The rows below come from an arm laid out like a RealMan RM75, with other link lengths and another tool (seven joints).
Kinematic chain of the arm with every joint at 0, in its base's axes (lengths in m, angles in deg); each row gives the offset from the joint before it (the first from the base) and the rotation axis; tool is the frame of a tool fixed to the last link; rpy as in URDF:
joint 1: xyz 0 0 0.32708 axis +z
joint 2: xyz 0 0 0 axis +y
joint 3: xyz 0 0 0.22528 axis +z
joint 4: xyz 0 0 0 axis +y
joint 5: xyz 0 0 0.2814 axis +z
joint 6: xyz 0 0 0 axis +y
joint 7: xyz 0 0 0.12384 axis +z
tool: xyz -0.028 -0.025 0.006 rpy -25.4 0 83.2
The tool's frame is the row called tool.
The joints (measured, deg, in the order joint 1, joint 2, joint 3, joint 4, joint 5, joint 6, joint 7), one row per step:
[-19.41 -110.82 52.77 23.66 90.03 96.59 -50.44]
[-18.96 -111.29 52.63 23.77 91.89 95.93 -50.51]
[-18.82 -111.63 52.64 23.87 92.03 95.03 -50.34]
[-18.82 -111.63 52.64 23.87 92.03 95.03 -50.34]
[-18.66 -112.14 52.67 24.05 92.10 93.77 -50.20]
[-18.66 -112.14 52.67 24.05 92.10 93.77 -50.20]
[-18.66 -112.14 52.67 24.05 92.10 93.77 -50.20]
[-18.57 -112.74 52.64 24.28 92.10 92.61 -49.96]
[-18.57 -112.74 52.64 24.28 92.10 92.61 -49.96]
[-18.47 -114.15 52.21 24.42 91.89 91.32 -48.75]
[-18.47 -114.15 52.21 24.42 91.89 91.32 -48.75]
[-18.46 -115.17 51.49 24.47 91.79 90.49 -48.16]
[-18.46 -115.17 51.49 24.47 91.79 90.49 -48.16]
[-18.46 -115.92 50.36 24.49 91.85 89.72 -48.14]
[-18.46 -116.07 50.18 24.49 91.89 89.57 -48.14]
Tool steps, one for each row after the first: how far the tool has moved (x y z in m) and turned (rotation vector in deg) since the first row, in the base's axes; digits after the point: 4 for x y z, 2 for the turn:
[-0.0039 -0.0051 -0.0057 -1.20 1.10 0.71]
[-0.0051 -0.0052 -0.0081 -0.92 1.56 1.21]
[-0.0051 -0.0052 -0.0081 -0.92 1.56 1.21]
[-0.0063 -0.0048 -0.0116 -0.50 2.08 1.93]
[-0.0063 -0.0048 -0.0116 -0.50 2.08 1.93]
[-0.0063 -0.0048 -0.0116 -0.50 2.08 1.93]
[-0.0065 -0.0038 -0.0153 0.04 2.45 2.44]
[-0.0065 -0.0038 -0.0153 0.04 2.45 2.44]
[-0.0040 -0.0031 -0.0239 1.32 2.27 2.60]
[-0.0040 -0.0031 -0.0239 1.32 2.27 2.60]
[-0.0022 -0.0024 -0.0294 2.31 1.85 3.03]
[-0.0022 -0.0024 -0.0294 2.31 1.85 3.03]
[-0.0021 -0.0017 -0.0321 3.26 1.36 4.02]
[-0.0021 -0.0017 -0.0329 3.39 1.28 4.20]

